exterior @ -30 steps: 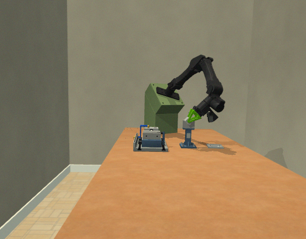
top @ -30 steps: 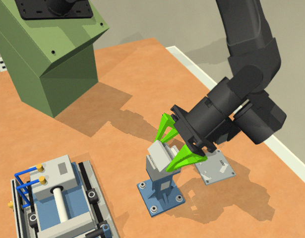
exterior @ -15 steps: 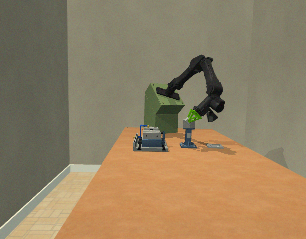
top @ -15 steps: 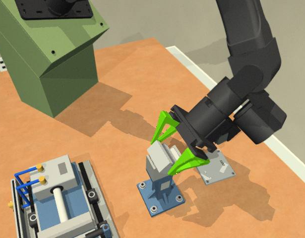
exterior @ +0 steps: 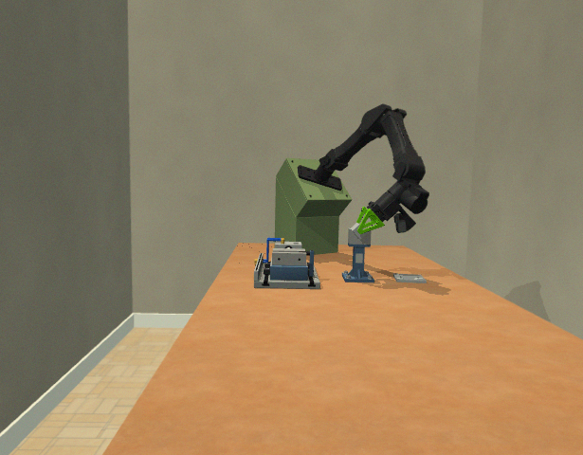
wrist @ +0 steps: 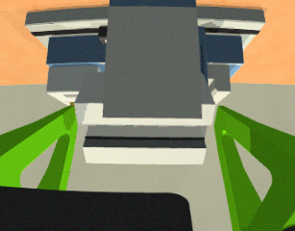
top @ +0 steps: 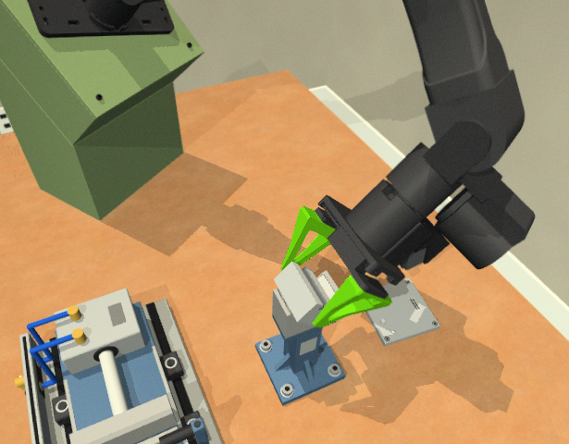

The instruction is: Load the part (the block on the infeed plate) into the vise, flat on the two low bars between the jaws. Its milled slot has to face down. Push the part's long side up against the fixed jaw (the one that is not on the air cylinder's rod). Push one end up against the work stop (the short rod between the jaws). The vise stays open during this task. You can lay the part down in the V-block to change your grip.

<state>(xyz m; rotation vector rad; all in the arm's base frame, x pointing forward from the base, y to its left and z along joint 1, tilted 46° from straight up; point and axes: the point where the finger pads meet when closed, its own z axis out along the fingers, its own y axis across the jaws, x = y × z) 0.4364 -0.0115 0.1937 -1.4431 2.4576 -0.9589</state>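
Right now my hand is right at the grey part. The rest, counted from my hand: moving jaw: 1 cm ahead, 22 cm to the right, 8 cm below; then infeed plate: 1 cm ahead, 17 cm to the left, 16 cm below; then work stop: 5 cm ahead, 18 cm to the right, 7 cm below.
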